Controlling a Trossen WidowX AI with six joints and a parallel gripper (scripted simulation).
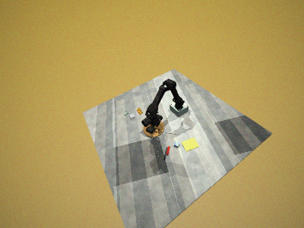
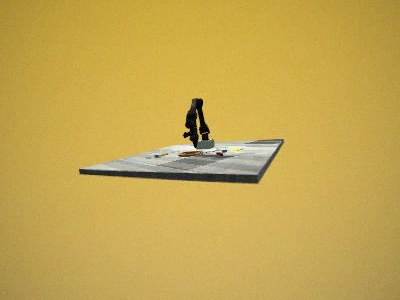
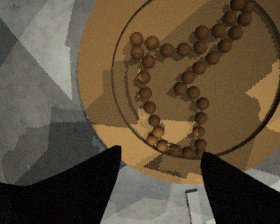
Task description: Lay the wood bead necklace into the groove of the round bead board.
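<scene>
Now: gripper tip 50 mm to the left of the round bead board and 40 mm above it. The rest, counted from my gripper tip: thin grey stick: 120 mm behind, 70 mm to the left, 50 mm below; then red-handled tool: 220 mm to the left, 50 mm below; then small blue block: 100 mm behind, 190 mm to the left, 40 mm below.
</scene>
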